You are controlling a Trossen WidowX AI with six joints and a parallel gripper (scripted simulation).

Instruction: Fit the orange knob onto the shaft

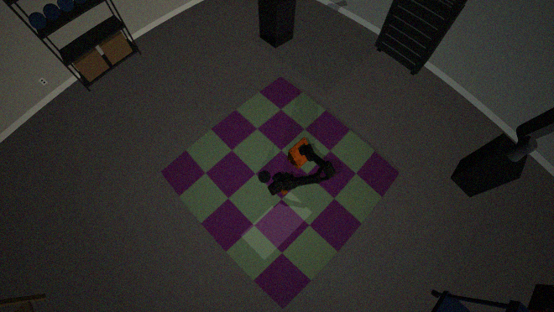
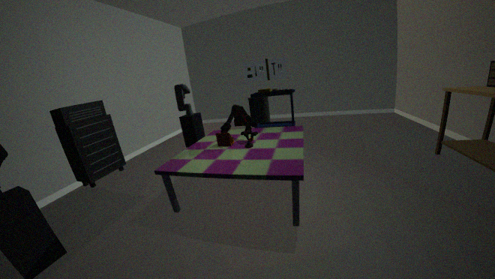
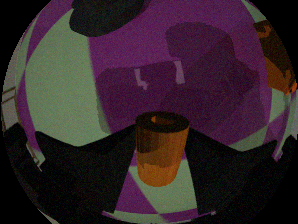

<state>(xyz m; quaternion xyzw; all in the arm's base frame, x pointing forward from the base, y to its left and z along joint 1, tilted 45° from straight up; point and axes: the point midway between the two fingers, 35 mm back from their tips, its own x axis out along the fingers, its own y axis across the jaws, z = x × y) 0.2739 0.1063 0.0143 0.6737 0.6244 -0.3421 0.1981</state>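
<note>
Now: the orange knob 2 cm to the left of my gripper tip and 1 cm above it. Also, from my gripper tip: pedestal: 3 cm ahead, 14 cm to the right, 2 cm above.
</note>
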